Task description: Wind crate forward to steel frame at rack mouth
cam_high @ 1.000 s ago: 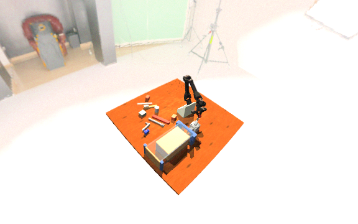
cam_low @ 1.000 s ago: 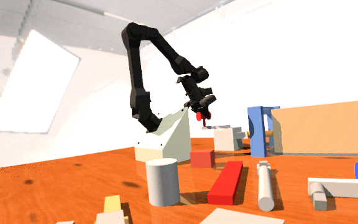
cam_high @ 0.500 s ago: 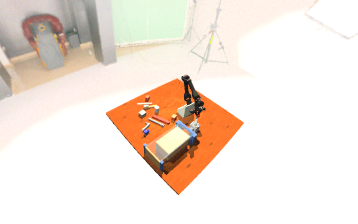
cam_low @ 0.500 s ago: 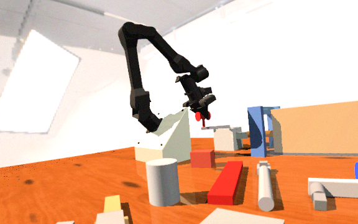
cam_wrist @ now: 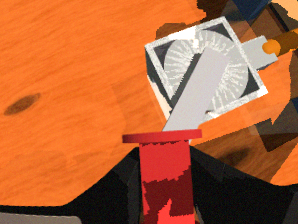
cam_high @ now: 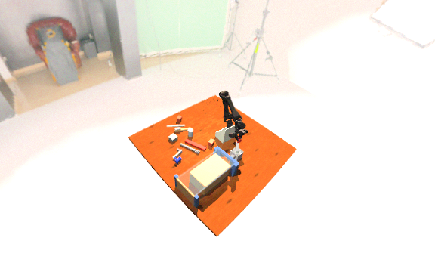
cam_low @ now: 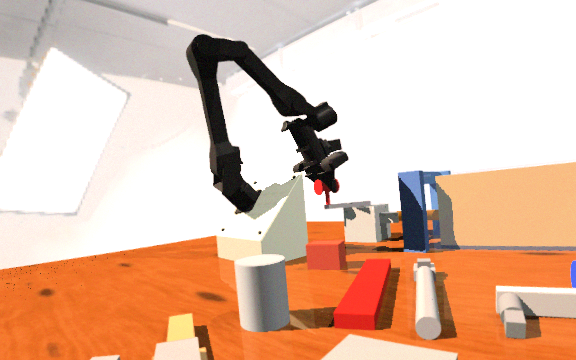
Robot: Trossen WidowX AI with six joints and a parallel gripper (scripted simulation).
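The frame is 23 cm ahead of my gripper tip, 4 cm to the left of it and 3 cm below it. The rest, counted from my gripper tip: winch 10 cm below, 6 cm ahead, 4 cm to the left; red knob 2 cm to the right, 1 cm behind; red bar 33 cm to the right, 25 cm ahead, 13 cm below.
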